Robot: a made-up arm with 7 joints.
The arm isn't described. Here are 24 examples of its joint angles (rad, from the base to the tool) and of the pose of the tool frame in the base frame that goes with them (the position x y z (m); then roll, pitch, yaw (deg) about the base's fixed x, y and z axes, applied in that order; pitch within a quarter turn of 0, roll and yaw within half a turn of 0).
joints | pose
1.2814 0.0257 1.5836 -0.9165 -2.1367 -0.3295 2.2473 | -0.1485 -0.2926 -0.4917 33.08 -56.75 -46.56
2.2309 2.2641 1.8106 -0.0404 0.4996 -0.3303 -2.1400 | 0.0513 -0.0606 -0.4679 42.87 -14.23 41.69
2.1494 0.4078 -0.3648 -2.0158 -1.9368 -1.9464 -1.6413 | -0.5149 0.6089 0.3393 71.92 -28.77 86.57
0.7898 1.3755 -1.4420 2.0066 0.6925 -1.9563 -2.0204 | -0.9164 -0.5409 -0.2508 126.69 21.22 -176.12
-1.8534 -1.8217 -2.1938 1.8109 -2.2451 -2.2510 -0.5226 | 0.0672 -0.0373 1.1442 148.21 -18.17 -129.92
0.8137 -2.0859 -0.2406 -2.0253 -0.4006 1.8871 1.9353 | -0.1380 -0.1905 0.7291 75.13 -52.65 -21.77
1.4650 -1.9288 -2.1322 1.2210 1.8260 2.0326 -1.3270 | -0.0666 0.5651 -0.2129 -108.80 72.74 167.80
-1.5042 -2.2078 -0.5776 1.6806 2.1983 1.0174 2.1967 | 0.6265 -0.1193 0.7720 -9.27 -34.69 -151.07
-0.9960 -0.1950 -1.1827 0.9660 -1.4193 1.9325 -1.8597 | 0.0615 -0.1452 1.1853 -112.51 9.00 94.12
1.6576 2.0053 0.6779 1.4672 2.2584 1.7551 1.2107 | 0.2929 -0.4212 0.0234 27.85 43.53 -54.25
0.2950 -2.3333 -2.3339 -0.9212 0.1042 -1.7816 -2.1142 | -0.8748 -0.3149 0.7795 -105.67 -55.66 -68.87
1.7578 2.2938 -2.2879 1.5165 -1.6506 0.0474 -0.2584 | -0.6035 0.4378 -0.2245 -146.43 9.02 59.91
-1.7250 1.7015 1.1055 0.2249 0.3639 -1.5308 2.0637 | -0.0676 -0.2224 0.8138 -168.45 39.49 176.33
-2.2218 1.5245 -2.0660 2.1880 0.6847 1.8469 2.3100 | 0.7839 -0.0317 0.6808 155.86 1.96 33.46
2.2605 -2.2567 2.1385 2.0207 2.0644 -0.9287 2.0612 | -0.7685 -0.0869 0.5805 -81.80 -10.76 -8.73
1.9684 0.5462 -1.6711 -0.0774 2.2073 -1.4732 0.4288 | -0.2151 -0.2001 -0.1017 7.70 10.15 -67.89
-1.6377 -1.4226 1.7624 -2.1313 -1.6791 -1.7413 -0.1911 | -0.1527 -0.2222 0.2204 117.67 -0.30 -93.11
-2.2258 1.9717 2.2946 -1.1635 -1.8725 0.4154 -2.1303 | 0.4132 0.0082 0.8090 -131.92 -8.82 -107.71
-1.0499 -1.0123 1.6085 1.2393 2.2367 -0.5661 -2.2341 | 0.7416 0.7735 0.1931 -75.71 -69.35 177.80
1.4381 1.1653 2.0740 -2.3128 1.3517 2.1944 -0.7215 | -0.6976 -0.6257 0.4598 -142.95 25.53 -38.75
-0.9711 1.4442 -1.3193 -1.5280 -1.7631 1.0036 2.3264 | -0.0136 -0.2247 -0.0759 104.94 11.27 -149.31
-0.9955 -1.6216 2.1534 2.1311 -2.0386 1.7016 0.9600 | 0.2734 0.2216 -0.4891 87.43 48.41 -44.34
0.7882 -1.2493 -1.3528 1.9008 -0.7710 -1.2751 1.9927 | -0.9616 0.0329 -0.6587 20.61 -43.38 104.11
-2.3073 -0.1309 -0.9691 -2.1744 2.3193 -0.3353 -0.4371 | 0.0625 0.8921 -0.0971 26.15 -21.80 163.68
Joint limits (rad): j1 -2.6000..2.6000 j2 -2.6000..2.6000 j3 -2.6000..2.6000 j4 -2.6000..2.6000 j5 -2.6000..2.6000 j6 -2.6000..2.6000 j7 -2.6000..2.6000
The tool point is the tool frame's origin. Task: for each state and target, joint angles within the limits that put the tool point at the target. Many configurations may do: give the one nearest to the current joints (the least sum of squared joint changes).
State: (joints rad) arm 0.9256 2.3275 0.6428 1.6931 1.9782 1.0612 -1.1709
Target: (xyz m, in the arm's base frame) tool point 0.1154 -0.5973 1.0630
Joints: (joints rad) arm 0.8388 2.4956 1.5916 2.1372 1.9766 1.1762 -1.2631
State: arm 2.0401 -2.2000 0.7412 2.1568 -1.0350 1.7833 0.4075
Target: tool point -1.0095 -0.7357 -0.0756
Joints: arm 2.3787 -2.2870 0.9536 1.9864 -0.8243 1.8784 0.3711
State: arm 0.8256 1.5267 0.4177 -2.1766 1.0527 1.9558 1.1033
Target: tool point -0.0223 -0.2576 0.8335
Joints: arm 0.7189 0.8261 1.1041 -1.7575 1.3808 1.8344 0.7313
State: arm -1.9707 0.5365 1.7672 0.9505 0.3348 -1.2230 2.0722
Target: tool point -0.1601 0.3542 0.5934
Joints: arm -2.0939 0.9027 1.5803 0.5173 0.3236 -1.3055 2.1667
